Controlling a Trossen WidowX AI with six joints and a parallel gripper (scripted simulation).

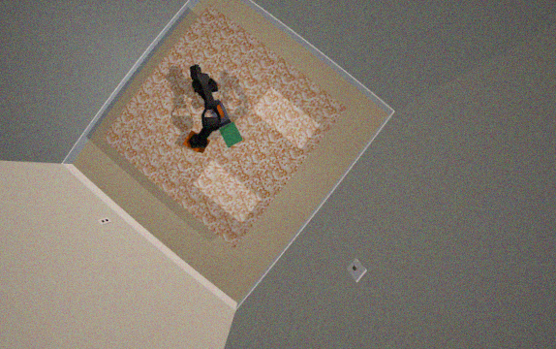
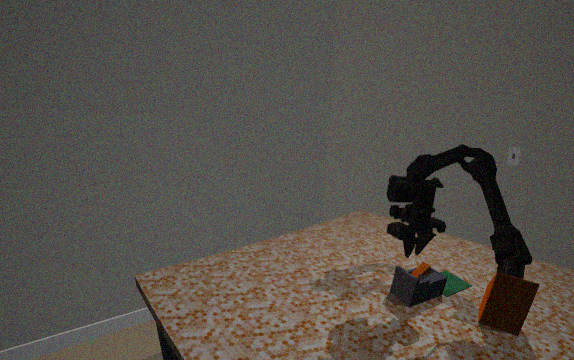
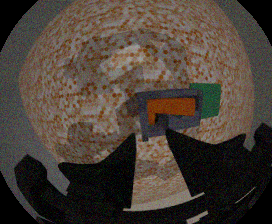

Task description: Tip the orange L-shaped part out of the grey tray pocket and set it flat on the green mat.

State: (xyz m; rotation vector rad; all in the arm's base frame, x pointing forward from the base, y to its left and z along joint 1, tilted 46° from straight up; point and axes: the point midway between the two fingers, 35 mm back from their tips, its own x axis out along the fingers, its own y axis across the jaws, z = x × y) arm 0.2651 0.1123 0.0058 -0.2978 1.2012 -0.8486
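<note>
Now: gripper tip 100 mm above the orange L-shaped part, 40 mm to the left of it and 20 mm past it. Round my gripper tip: green mat: 200 mm to the right, 160 mm below, 100 mm behind.
</note>
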